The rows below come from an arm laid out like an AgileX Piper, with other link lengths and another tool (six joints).
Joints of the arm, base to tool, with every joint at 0 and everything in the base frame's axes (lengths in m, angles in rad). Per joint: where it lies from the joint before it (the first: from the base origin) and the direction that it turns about. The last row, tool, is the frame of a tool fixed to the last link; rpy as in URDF.
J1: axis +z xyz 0 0 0.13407
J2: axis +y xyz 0 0 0
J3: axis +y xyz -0.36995 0 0.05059
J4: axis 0.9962 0 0.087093 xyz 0.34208 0 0.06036
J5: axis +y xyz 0 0 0
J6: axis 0.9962 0 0.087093 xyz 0.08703 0 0.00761
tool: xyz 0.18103 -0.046 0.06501 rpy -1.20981 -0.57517 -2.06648
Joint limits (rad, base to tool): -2.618..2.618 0..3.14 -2.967..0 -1.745..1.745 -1.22..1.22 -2.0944..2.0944
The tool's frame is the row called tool.
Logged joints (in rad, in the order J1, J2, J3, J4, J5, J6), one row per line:
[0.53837, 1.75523, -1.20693, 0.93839, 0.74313, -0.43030]
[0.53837, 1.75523, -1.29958, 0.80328, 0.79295, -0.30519]
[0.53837, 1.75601, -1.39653, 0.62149, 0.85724, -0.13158]
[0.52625, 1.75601, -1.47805, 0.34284, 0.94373, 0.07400]
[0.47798, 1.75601, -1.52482, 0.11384, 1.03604, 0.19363]
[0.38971, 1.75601, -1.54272, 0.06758, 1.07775, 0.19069]
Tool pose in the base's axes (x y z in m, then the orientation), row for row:
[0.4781, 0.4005, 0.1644, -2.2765, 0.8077, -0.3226]
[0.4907, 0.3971, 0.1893, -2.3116, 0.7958, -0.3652]
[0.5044, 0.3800, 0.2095, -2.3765, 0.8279, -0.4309]
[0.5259, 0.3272, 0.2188, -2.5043, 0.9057, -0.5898]
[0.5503, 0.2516, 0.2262, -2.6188, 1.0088, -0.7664]
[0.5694, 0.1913, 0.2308, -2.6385, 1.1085, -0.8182]
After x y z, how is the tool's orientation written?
As a rotation vector, in radians.
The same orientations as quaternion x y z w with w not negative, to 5 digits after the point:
[-0.87677, 0.31108, -0.12425, 0.34506]
[-0.88322, 0.30406, -0.13954, 0.32864]
[-0.89080, 0.31033, -0.16152, 0.28997]
[-0.89854, 0.32496, -0.21162, 0.20553]
[-0.89412, 0.34443, -0.26167, 0.11596]
[-0.88341, 0.37114, -0.27395, 0.08242]

